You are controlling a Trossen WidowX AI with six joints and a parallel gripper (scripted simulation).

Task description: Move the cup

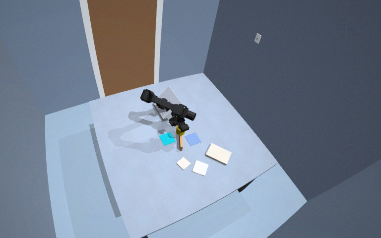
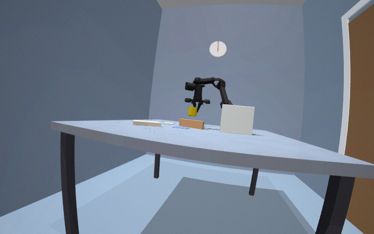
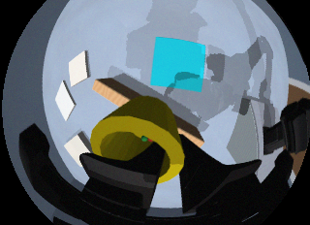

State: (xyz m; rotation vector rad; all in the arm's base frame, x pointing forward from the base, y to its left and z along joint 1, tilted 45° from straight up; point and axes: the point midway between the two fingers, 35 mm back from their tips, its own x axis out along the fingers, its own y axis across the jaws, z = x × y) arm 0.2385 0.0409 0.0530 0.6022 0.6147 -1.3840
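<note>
My gripper tip is now 10 mm past the cyan pad, 90 mm to the left of it and 130 mm above it. Also, from my gripper tip: yellow cup 20 mm ahead; wooden bar 30 mm ahead, 10 mm to the left, 100 mm below; green marble 30 mm ahead, 20 mm to the left, 20 mm below.
</note>
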